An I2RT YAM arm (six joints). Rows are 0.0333 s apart.
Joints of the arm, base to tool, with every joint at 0 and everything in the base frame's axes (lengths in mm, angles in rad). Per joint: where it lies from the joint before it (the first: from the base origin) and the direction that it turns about. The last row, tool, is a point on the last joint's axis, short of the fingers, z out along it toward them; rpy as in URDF.
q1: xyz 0 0 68 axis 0 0 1
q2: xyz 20 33.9 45.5 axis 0 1 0
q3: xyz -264 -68.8 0 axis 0 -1 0
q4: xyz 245 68.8 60 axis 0 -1 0
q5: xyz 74 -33.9 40.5 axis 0 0 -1
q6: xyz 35.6 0 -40.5 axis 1 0 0
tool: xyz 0 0 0 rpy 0 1.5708 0
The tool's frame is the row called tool.
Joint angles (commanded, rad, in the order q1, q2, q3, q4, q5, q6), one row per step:
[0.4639 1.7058 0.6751 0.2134 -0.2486 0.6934]
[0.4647 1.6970 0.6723 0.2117 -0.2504 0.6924]
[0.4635 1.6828 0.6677 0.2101 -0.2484 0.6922]
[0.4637 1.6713 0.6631 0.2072 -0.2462 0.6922]
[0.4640 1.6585 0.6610 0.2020 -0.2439 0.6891]
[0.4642 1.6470 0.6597 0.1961 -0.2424 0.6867]
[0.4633 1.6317 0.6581 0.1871 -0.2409 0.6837]
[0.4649 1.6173 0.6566 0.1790 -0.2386 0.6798]
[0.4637 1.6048 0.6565 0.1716 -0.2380 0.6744]
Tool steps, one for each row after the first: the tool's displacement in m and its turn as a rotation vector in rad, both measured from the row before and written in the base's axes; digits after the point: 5 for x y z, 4 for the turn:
[-0.00095 -0.00013 0.00170 0.0026 -0.0038 0.0027]
[-0.00103 -0.00100 0.00275 0.0022 -0.0079 -0.0024]
[-0.00132 -0.00068 0.00186 0.0004 -0.0043 -0.0013]
[-0.00095 -0.00046 0.00267 -0.0006 -0.0073 0.0008]
[-0.00083 -0.00041 0.00245 -0.0002 -0.0056 0.0008]
[-0.00104 -0.00088 0.00318 -0.0004 -0.0062 0.0001]
[-0.00131 -0.00021 0.00299 -0.0013 -0.0070 0.0026]
[-0.00059 -0.00072 0.00288 -0.0009 -0.0075 0.0021]

